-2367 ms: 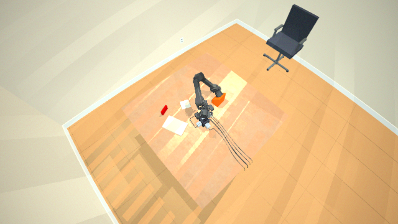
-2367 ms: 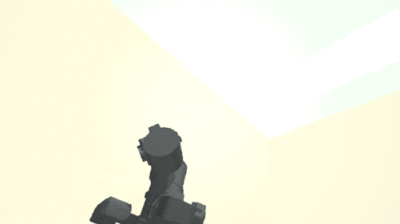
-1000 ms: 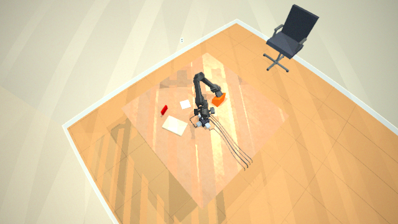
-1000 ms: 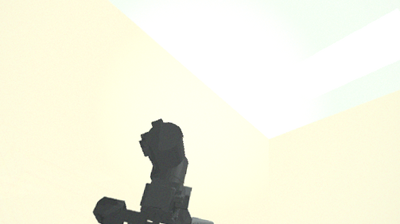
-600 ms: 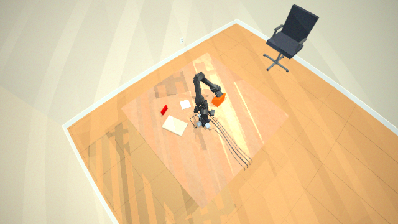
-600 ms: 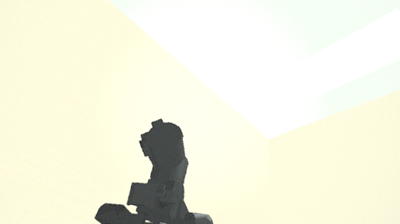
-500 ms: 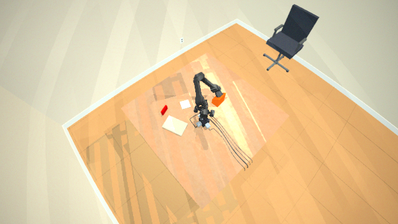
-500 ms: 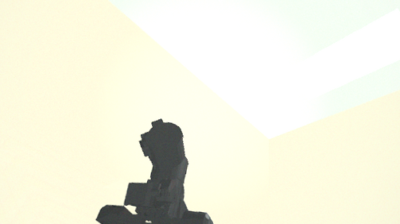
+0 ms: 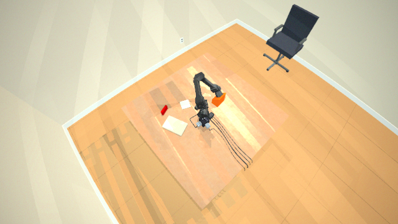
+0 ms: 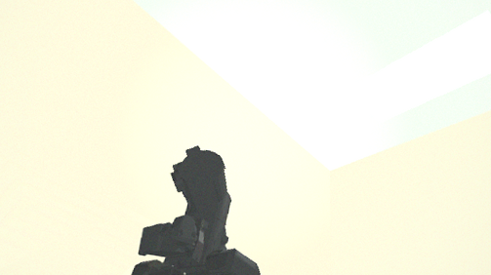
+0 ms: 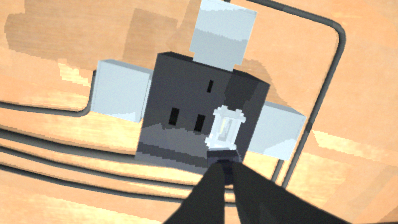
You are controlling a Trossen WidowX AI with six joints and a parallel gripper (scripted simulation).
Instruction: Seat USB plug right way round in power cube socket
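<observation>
My gripper tip is now 20 mm above the USB plug. From my gripper tip the other things lie so: red block (190 mm ahead, 380 mm to the right, 110 mm below); then USB socket (10 mm to the right, 70 mm below).
</observation>
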